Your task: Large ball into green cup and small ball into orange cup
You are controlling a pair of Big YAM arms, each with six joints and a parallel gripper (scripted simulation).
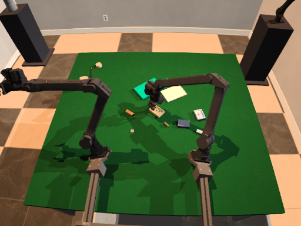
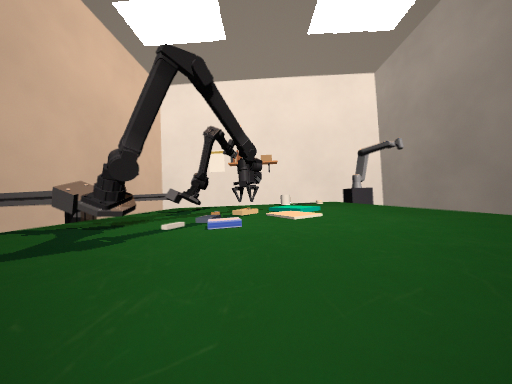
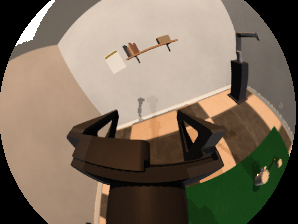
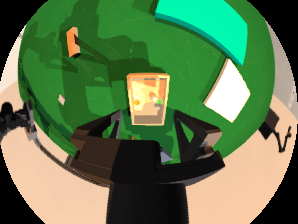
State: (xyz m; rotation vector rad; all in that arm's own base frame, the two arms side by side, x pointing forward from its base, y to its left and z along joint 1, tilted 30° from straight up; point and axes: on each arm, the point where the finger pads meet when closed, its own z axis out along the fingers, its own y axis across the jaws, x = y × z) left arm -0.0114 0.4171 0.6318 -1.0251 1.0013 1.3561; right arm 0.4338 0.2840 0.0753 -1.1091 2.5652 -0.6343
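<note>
Now: the covered wooden puzzle 6 cm below my right hand. The rest, counted from my right hand: white cylinder: 27 cm ahead, 66 cm to the left, 2 cm below; cream board: 20 cm ahead, 15 cm to the right, 6 cm below; teal board: 24 cm ahead, 7 cm to the left, 6 cm below.
</note>
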